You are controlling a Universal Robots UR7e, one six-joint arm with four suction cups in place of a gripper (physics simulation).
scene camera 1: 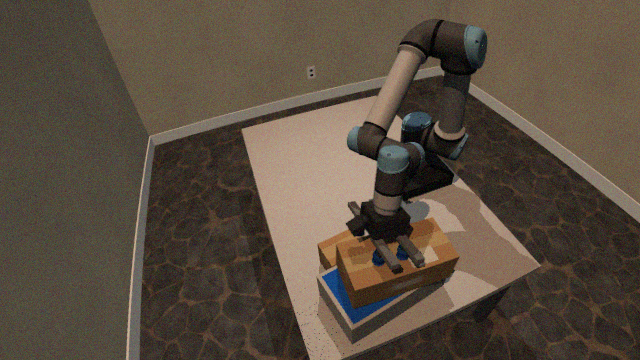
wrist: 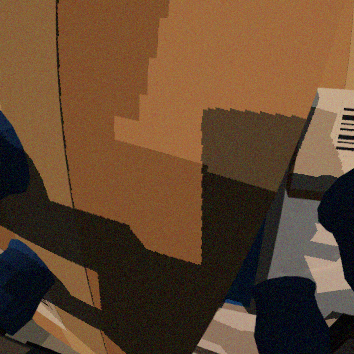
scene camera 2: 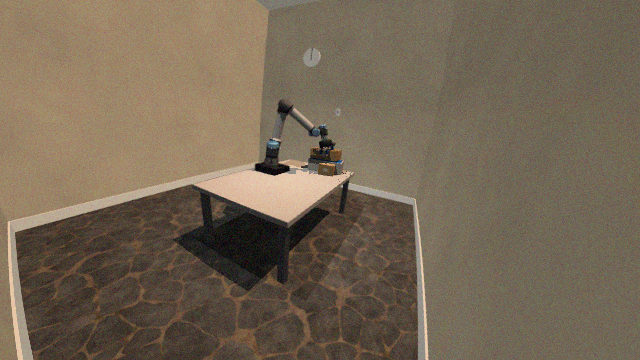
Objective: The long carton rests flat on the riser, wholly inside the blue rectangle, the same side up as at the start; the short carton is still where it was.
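The long carton hangs level, label side up, over the riser. It looks slightly turned relative to the riser; I cannot tell if its underside touches. The blue rectangle on the riser shows at its left end; the rest is covered. My suction gripper is on the long carton's top, its blue cups against it. The short carton stands on the table behind the riser in scene camera 1, partly hidden; its barcode label shows in the wrist view.
The table carries the arm's black base. The riser stands near the table's front edge in scene camera 1. The arm reaches over the table from the base to the cartons.
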